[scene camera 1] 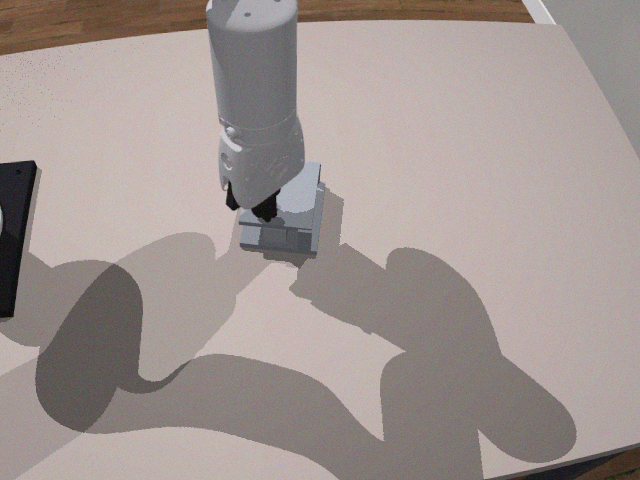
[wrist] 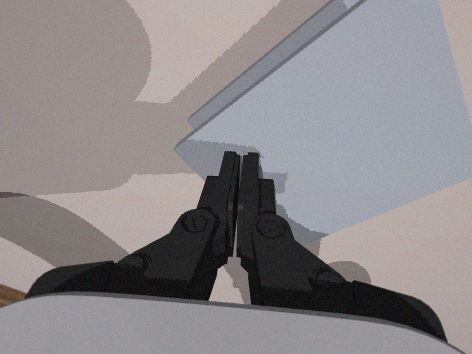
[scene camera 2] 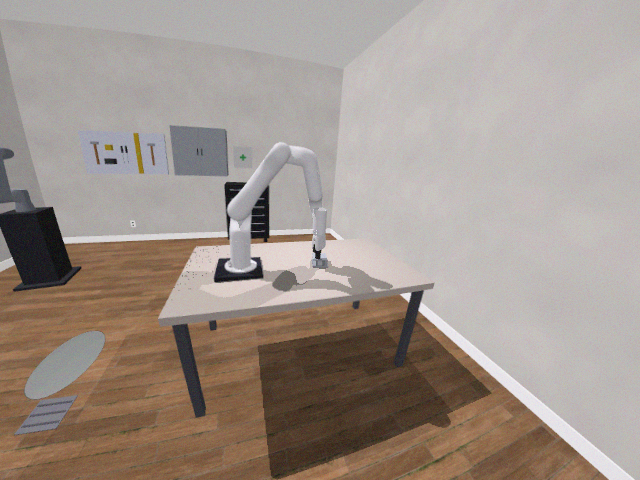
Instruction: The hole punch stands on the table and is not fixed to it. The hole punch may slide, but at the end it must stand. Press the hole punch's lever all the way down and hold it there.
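The blue-grey hole punch (scene camera 2: 319, 263) stands upright on the table. Its flat lever (scene camera 1: 303, 202) (wrist: 350, 100) lies over the base (scene camera 1: 251, 240) (wrist: 260, 70), and a gap shows between them at the near edge in the first scene view. I cannot tell whether the lever is all the way down. My gripper (scene camera 1: 266, 219) (scene camera 2: 317, 256) (wrist: 241, 176) is shut and empty, pointing down. Its tips are at the lever's top, near a front corner, and their shadow meets them there, so they seem to touch it. The gripper and arm hide the lever's left part in the first scene view.
The table (scene camera 1: 439, 129) (scene camera 2: 206, 308) carries the arm's black base plate (scene camera 1: 19, 232) (scene camera 2: 222, 273), to the left of the hole punch. The arm's shadows fall across the table. A wall (scene camera 2: 491, 180) runs along the table's right side.
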